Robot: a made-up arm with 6 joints.
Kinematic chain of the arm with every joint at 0, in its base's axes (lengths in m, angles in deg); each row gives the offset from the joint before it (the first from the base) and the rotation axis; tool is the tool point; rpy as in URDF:
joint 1: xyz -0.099 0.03 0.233 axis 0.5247 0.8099 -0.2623
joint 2: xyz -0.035 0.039 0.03 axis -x
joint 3: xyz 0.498 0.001 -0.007 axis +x
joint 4: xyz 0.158 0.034 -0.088 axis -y
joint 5: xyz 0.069 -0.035 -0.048 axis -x
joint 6: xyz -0.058 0 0.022 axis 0.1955 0.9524 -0.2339
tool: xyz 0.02 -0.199 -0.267 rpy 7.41 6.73 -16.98
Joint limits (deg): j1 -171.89..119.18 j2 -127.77..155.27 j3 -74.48..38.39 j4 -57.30..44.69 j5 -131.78..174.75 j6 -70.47..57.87
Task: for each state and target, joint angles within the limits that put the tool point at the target. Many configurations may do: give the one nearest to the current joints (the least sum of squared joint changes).
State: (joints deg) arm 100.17 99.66 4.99 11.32 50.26 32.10
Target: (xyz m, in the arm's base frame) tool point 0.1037 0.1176 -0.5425
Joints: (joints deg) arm 119.18 110.90 -6.52 13.70 53.87 -14.80
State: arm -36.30 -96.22 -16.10 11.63 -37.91 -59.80
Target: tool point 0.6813 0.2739 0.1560
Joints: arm -35.35 -74.28 -38.43 -23.41 -27.41 -37.28
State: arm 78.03 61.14 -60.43 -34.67 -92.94 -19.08
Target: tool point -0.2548 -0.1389 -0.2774
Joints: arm 102.77 61.55 -58.99 -54.42 -69.08 -16.37
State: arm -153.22 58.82 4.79 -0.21 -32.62 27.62
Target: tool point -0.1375 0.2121 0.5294
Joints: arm -124.97 60.13 3.53 -30.32 -32.79 48.62
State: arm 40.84 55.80 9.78 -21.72 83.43 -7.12
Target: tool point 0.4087 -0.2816 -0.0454
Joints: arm 43.01 51.36 14.25 -16.82 72.09 14.28
